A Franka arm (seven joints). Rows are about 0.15 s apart.
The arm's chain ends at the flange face. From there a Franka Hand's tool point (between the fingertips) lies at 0.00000 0.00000 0.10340 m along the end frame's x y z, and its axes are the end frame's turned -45 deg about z.
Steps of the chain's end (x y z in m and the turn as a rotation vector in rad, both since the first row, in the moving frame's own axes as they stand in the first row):
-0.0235 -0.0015 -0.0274 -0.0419 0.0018 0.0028
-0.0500 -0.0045 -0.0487 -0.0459 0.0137 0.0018
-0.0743 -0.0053 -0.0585 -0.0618 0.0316 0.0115
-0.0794 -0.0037 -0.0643 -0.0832 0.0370 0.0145
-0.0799 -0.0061 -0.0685 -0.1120 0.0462 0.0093
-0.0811 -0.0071 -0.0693 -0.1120 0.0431 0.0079
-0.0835 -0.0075 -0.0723 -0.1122 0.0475 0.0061
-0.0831 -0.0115 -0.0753 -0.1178 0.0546 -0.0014
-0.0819 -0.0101 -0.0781 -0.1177 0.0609 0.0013
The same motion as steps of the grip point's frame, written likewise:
-0.0185 -0.0145 -0.0275 -0.0309 -0.0284 0.0028
-0.0345 -0.0342 -0.0488 -0.0421 -0.0228 0.0018
-0.0510 -0.0495 -0.0587 -0.0660 -0.0214 0.0115
-0.0570 -0.0500 -0.0647 -0.0850 -0.0327 0.0145
-0.0570 -0.0493 -0.0693 -0.1119 -0.0465 0.0093
-0.0574 -0.0511 -0.0700 -0.1097 -0.0487 0.0079
-0.0585 -0.0527 -0.0731 -0.1129 -0.0457 0.0061
-0.0552 -0.0543 -0.0762 -0.1219 -0.0447 -0.0014
-0.0549 -0.0520 -0.0790 -0.1263 -0.0402 0.0013

